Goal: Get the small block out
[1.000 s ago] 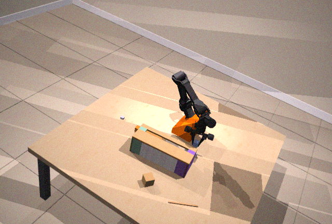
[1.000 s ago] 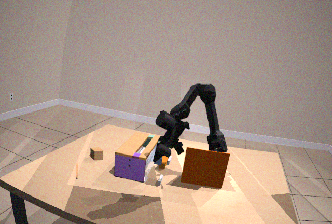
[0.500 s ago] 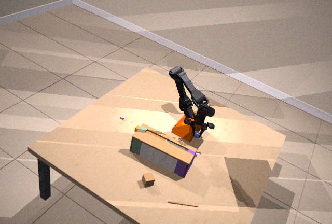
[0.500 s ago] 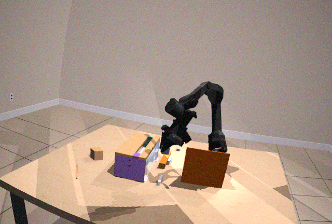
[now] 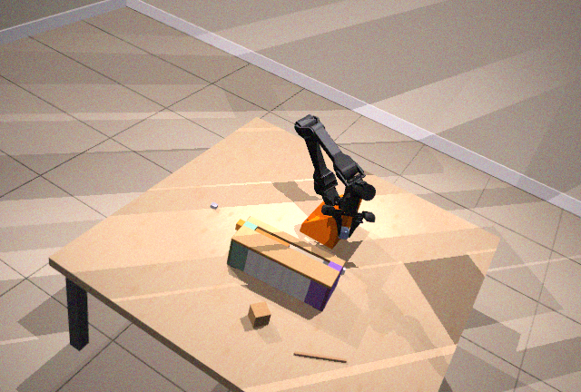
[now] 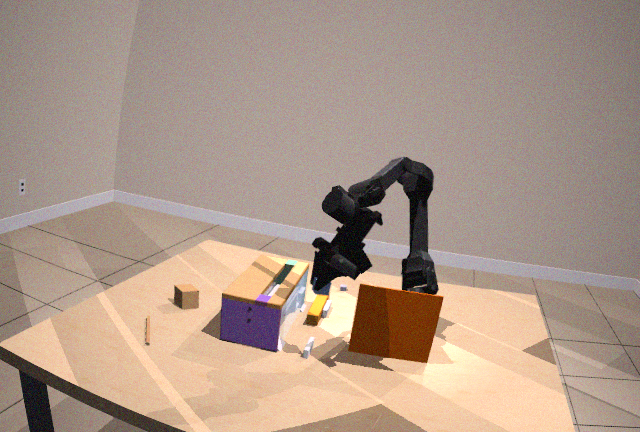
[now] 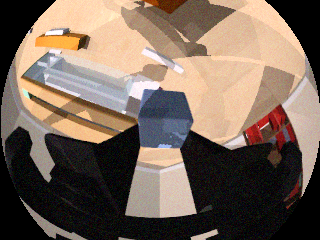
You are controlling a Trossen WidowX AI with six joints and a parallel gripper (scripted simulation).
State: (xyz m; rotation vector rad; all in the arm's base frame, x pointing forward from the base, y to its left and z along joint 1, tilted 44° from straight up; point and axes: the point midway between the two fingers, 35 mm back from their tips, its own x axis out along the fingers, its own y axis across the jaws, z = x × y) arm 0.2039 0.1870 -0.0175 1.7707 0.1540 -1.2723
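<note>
The small blue block is 20 mm behind my gripper tip and 10 mm to the right of it. Also, from my gripper tip: brown cube (380 mm ahead, 150 mm below, 70 mm to the right); thin stick (360 mm ahead, 170 mm to the left, 170 mm below); box (130 mm to the right, 120 mm ahead, 110 mm below).
</note>
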